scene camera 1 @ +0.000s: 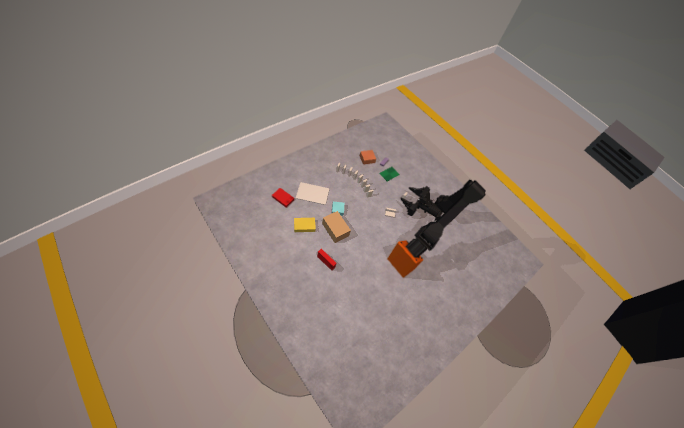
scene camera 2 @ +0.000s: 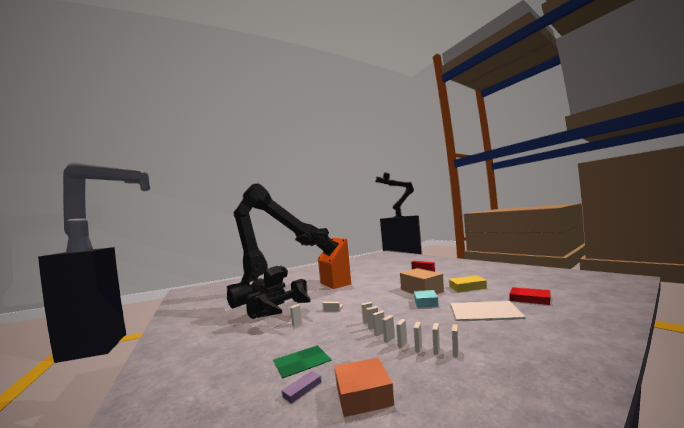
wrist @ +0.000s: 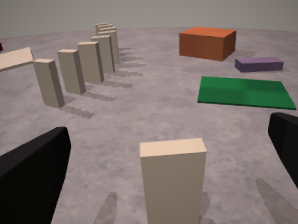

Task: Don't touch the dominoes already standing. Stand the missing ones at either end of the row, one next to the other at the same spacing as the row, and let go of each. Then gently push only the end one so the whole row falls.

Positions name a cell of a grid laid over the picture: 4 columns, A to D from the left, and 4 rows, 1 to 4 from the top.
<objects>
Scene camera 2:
my gripper: B3
green tile: B4
tan box: C3
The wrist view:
my gripper: C3
green tile: C2
orange block: C1
</objects>
